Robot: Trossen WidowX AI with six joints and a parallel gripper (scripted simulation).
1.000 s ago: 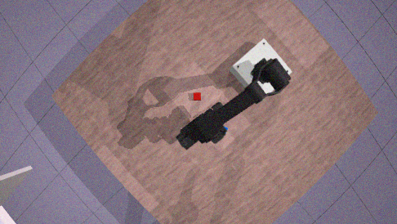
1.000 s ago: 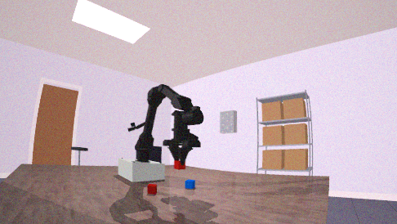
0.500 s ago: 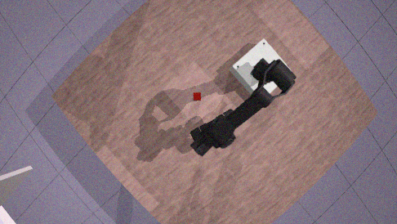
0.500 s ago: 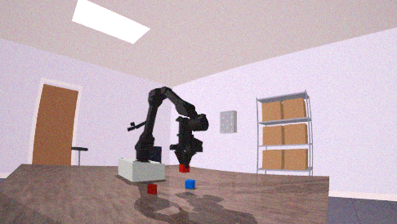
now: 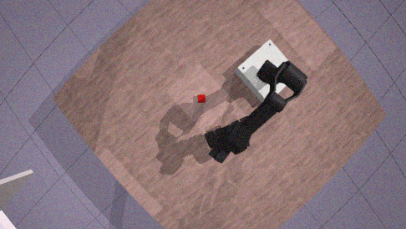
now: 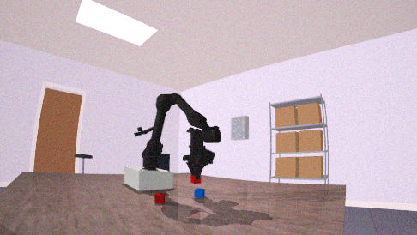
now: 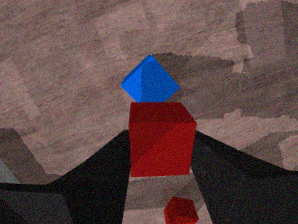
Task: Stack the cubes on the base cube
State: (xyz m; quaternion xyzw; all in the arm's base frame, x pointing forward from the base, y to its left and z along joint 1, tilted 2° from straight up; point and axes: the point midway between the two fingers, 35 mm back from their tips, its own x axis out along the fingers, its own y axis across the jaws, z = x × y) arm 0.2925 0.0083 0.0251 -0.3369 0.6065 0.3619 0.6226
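Now: gripper tip 7 cm above the blue cube, 2 cm to the right of it and 1 cm short of it.
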